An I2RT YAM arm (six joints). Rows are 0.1 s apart.
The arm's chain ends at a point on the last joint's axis. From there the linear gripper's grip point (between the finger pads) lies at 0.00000 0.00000 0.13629 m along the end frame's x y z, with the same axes.
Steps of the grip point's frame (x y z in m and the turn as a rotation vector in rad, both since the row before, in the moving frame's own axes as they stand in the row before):
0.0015 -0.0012 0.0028 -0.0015 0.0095 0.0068
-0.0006 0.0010 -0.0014 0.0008 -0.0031 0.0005
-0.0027 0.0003 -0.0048 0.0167 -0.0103 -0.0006
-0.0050 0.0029 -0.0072 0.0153 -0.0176 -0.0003
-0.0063 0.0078 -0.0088 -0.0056 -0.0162 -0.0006
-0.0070 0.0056 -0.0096 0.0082 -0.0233 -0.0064
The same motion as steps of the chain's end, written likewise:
0.0002 -0.0014 0.0028 -0.0015 0.0095 0.0068
-0.0002 0.0011 -0.0014 0.0008 -0.0031 0.0005
-0.0013 0.0026 -0.0048 0.0167 -0.0103 -0.0006
-0.0026 0.0050 -0.0072 0.0153 -0.0176 -0.0003
-0.0041 0.0070 -0.0088 -0.0056 -0.0162 -0.0006
-0.0038 0.0067 -0.0096 0.0082 -0.0233 -0.0064

